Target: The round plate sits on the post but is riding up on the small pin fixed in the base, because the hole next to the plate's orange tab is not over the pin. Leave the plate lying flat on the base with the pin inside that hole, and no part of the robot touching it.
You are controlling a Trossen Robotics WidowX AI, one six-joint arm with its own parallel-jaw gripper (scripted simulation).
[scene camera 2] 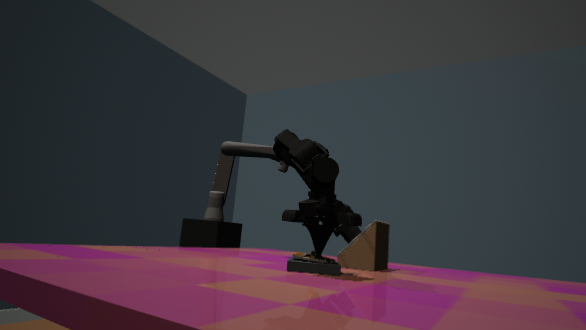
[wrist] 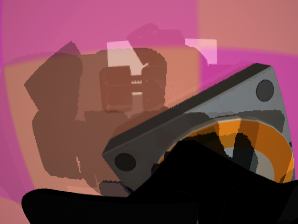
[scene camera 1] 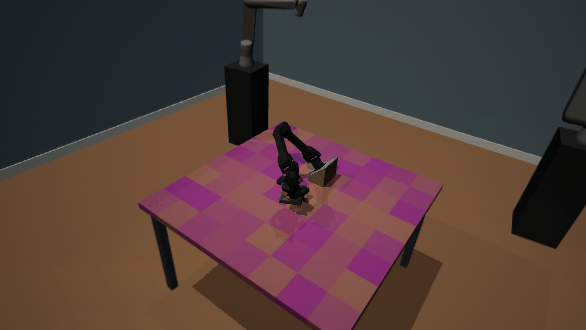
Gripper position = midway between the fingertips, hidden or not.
Note:
In view: my gripper (scene camera 2: pixel 318 254) and a square base (scene camera 2: pixel 293 264).
My gripper is seen too in the wrist view (wrist: pixel 185 148). The square base shows as well in the wrist view (wrist: pixel 254 92).

